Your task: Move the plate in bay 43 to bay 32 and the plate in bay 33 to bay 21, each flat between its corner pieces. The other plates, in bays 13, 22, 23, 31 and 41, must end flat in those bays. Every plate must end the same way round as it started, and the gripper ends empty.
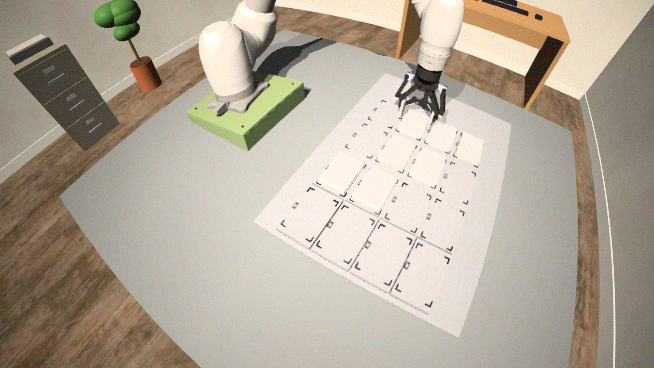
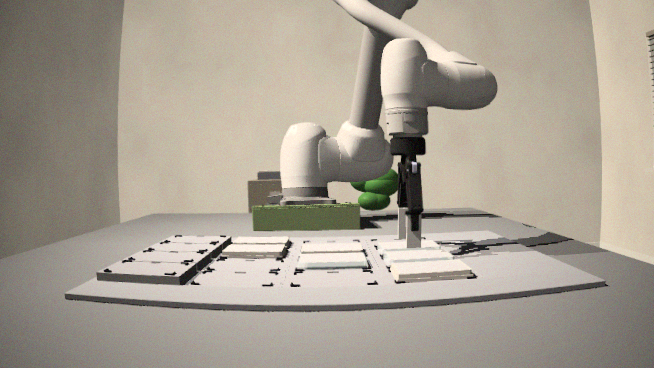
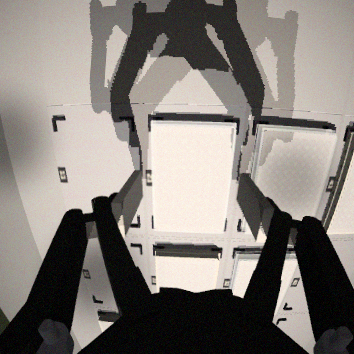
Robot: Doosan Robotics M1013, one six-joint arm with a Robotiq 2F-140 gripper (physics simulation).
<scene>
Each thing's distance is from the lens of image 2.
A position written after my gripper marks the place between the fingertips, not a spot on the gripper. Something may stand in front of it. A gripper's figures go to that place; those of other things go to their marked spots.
my gripper [image 2: 409, 243]: 0.98 m
raised block [image 2: 136, 271]: 0.79 m
bay 33 [image 2: 222, 265]: 0.88 m
bay 42 [image 2: 344, 278]: 0.76 m
The marked spots on the bay 33 and the bay 42 are 0.25 m apart.
</scene>
